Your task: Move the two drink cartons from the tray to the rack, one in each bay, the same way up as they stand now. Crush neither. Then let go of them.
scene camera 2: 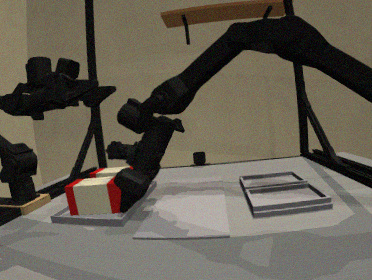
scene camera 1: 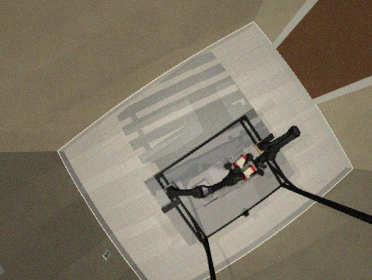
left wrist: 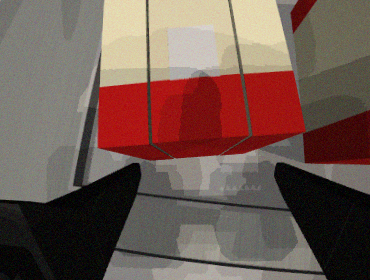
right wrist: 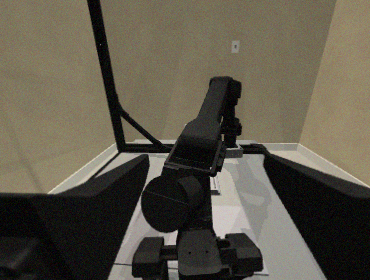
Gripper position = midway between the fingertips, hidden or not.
My left gripper [scene camera 2: 128, 204] is open, holding nothing. My right gripper [scene camera 2: 107, 85] is open and holds nothing. I also see a pale mat [scene camera 2: 189, 209] and a grey tray [scene camera 2: 63, 216].
My left gripper shows as well in the left wrist view [left wrist: 207, 169]. My right gripper also shows in the right wrist view [right wrist: 205, 159]. The pale mat shows as well in the left wrist view [left wrist: 120, 256] and in the right wrist view [right wrist: 138, 228].
